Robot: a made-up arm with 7 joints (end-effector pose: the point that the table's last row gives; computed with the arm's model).
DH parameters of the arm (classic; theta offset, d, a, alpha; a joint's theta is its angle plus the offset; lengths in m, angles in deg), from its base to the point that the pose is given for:
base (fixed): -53.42 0 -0.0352 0
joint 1: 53.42 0.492 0.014 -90
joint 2: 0 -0.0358 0.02 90
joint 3: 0 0.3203 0.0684 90
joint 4: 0 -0.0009 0.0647 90
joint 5: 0 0.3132 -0.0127 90
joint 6: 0 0.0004 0.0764 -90
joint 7: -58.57 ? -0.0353 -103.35
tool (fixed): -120.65 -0.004 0 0
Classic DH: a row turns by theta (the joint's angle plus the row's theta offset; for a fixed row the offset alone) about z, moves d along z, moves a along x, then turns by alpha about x.
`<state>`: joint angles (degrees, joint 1 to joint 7).
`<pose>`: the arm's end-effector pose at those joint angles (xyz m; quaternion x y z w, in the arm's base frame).
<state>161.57 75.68 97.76 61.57 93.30 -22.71 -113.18</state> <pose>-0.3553 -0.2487 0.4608 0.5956 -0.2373 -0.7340 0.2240</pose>
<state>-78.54 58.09 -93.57 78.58 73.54 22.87 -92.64</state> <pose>-0.4931 -0.3014 0.7062 0.0236 -0.3660 0.9275 0.0726</pose>
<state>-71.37 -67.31 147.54 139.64 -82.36 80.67 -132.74</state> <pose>-0.0651 0.7504 0.5667 0.9263 0.2923 0.0179 0.2369</pose>
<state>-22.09 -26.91 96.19 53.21 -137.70 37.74 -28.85</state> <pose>0.0444 0.4505 0.5954 -0.7556 -0.6424 0.1072 0.0699</pose>
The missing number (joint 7, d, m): 0.0758
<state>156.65 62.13 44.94 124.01 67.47 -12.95 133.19</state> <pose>-0.7218 0.1751 0.5448 -0.1574 0.6708 -0.7247 0.0107</pose>
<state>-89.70 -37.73 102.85 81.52 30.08 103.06 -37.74</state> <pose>0.3546 0.2297 0.6083 -0.3173 0.7268 -0.1264 0.5958</pose>
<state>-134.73 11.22 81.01 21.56 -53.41 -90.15 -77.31</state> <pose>0.0916 -0.1839 0.6509 -0.3797 -0.3708 -0.2577 0.8074</pose>
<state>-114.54 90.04 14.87 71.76 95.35 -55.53 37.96</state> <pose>-0.1425 -0.2242 0.0766 -0.2125 0.3426 0.6008 0.6903</pose>
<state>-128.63 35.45 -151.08 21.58 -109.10 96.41 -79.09</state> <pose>0.0373 0.2953 0.6637 0.9578 0.2132 0.1897 0.0337</pose>
